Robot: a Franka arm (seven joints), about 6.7 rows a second.
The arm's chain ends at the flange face. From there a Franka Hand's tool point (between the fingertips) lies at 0.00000 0.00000 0.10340 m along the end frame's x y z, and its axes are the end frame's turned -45 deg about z.
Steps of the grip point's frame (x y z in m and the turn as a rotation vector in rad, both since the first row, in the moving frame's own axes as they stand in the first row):
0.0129, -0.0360, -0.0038, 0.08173, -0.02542, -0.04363
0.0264, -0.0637, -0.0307, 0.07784, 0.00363, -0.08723
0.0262, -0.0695, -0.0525, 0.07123, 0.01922, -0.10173
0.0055, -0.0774, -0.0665, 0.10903, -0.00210, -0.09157
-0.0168, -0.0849, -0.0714, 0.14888, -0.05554, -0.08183
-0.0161, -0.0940, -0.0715, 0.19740, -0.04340, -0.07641
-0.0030, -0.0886, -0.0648, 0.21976, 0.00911, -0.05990
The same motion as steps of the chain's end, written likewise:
-0.0084, -0.0306, -0.0034, 0.03982, -0.07577, -0.04363
-0.0207, -0.0580, -0.0304, 0.05761, -0.05247, -0.08723
-0.0265, -0.0613, -0.0522, 0.06396, -0.03678, -0.10173
-0.0424, -0.0512, -0.0659, 0.07561, -0.07858, -0.09157
-0.0568, -0.0420, -0.0701, 0.06600, -0.14455, -0.08183
-0.0600, -0.0446, -0.0694, 0.10889, -0.17027, -0.07641
-0.0490, -0.0444, -0.0623, 0.16184, -0.14895, -0.05990

